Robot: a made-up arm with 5 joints. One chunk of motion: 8 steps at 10 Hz.
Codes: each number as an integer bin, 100 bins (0 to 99) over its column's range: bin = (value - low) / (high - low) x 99, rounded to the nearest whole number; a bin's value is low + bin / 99 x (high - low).
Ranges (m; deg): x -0.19..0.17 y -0.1..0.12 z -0.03..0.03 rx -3..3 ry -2..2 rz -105..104
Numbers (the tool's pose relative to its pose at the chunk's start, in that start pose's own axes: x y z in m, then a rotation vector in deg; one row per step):
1: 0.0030 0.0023 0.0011 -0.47 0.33 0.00
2: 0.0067 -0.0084 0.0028 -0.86 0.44 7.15
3: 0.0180 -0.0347 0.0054 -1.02 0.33 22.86
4: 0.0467 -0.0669 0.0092 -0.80 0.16 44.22
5: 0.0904 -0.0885 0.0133 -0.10 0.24 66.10
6: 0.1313 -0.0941 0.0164 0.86 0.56 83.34
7: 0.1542 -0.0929 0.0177 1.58 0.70 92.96
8: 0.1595 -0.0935 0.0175 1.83 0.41 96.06
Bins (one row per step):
1: 53 46 51 42 58 50
2: 54 41 54 35 60 53
3: 57 29 58 33 58 61
4: 65 15 65 36 53 71
5: 77 5 71 48 55 81
6: 88 3 77 64 63 89
7: 95 3 79 76 67 94
8: 96 3 78 80 60 95

